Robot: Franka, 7 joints.
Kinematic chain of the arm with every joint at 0, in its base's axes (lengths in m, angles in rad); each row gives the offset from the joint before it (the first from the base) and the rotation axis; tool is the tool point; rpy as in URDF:
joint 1: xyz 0 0 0.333 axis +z
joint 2: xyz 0 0 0 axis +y
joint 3: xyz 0 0 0.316 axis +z
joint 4: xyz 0.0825 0 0 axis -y
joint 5: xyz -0.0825 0 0.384 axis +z
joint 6: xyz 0 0 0 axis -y
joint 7: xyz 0.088 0 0 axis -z
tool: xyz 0 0 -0.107 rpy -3.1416 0 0
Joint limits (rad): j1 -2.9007..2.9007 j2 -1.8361..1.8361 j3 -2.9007..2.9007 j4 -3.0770..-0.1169 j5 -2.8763..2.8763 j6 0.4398..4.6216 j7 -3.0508..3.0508
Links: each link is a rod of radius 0.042 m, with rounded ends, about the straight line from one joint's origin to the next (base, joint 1, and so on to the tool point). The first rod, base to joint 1, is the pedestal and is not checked.
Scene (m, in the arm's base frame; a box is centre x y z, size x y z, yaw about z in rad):
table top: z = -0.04
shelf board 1: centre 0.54 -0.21 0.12 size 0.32 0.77 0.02 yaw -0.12
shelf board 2: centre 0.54 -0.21 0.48 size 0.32 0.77 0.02 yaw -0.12
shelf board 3: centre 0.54 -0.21 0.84 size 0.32 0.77 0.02 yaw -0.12
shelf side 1: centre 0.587 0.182 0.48 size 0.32 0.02 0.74 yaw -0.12
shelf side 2: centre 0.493 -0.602 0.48 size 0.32 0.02 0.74 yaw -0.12
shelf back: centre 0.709 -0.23 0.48 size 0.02 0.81 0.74 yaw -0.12
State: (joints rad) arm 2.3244 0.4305 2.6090 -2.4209 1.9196 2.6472 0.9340
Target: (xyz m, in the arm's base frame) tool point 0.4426 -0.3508 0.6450
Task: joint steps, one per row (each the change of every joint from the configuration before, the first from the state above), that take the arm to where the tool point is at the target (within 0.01 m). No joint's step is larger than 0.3 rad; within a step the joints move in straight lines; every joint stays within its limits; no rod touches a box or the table.
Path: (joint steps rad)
1: 0.2059 -0.1406 0.1459 0.2639 -0.0022 -0.0821 0.0000
2: 0.2059 -0.1406 0.1458 0.2640 -0.0021 -0.0821 0.0000

